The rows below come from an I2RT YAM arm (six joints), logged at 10 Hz.
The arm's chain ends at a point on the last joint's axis. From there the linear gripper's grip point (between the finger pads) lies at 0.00 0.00 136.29 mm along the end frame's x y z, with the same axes.
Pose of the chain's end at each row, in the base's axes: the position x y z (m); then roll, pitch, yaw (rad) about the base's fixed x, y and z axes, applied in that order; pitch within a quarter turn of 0, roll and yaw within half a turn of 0:
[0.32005 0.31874 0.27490 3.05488 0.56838 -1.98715]
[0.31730 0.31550 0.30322 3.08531 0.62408 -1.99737]
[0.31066 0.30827 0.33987 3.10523 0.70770 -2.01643]
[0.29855 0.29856 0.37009 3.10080 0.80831 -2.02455]
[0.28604 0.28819 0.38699 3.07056 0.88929 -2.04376]
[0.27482 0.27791 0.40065 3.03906 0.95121 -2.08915]
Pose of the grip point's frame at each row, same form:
[0.33881 0.39035 0.16047 3.05488 0.56838 -1.98715]
[0.34322 0.39106 0.19280 3.08531 0.62408 -1.99737]
[0.34435 0.39030 0.23638 3.10523 0.70770 -2.01643]
[0.33672 0.38950 0.27603 3.10080 0.80831 -2.02455]
[0.32552 0.38659 0.30135 3.07056 0.88929 -2.04376]
[0.31739 0.38070 0.32192 3.03906 0.95121 -2.08915]

